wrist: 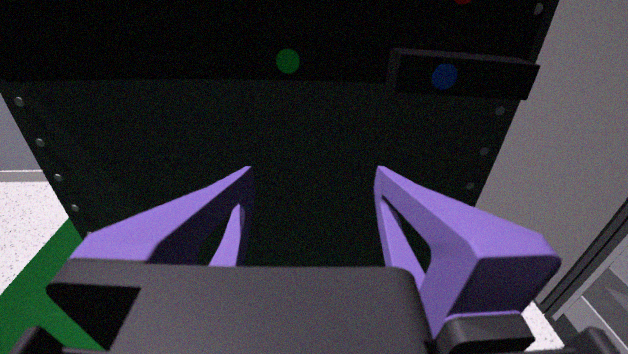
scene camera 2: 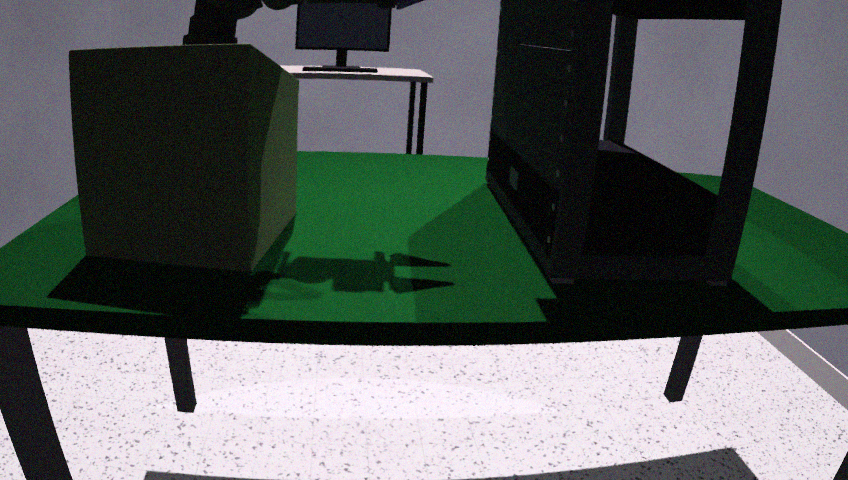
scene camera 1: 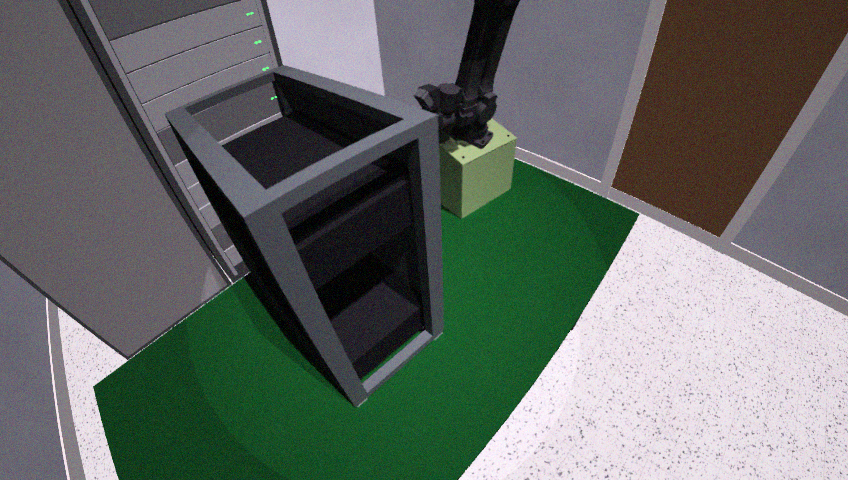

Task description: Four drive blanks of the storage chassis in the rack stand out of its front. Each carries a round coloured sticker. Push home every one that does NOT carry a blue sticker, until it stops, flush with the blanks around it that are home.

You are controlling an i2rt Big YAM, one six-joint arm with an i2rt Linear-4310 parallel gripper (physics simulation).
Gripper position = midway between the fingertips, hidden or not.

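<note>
My gripper (wrist: 314,177). A rack (wrist: 123,113), (scene camera 1: 335,208), (scene camera 2: 568,192).
</note>
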